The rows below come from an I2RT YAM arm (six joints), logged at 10 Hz.
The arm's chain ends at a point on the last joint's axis. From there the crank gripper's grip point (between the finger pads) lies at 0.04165 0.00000 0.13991 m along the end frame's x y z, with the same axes.
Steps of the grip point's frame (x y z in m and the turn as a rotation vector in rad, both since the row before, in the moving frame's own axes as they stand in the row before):
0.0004 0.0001 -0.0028 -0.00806 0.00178 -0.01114
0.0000 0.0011 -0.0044 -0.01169 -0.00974 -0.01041
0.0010 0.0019 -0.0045 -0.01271 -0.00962 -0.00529
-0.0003 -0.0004 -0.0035 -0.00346 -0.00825 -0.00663
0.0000 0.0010 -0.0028 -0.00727 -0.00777 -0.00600
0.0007 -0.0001 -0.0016 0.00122 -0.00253 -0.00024
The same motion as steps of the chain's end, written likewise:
0.0001 -0.0006 -0.0027 -0.00806 0.00178 -0.01114
0.0014 -0.0001 -0.0048 -0.01169 -0.00974 -0.01041
0.0023 0.0003 -0.0049 -0.01271 -0.00962 -0.00529
0.0009 -0.0006 -0.0038 -0.00346 -0.00825 -0.00663
0.0011 0.0002 -0.0031 -0.00727 -0.00777 -0.00600
0.0011 0.0001 -0.0017 0.00122 -0.00253 -0.00024

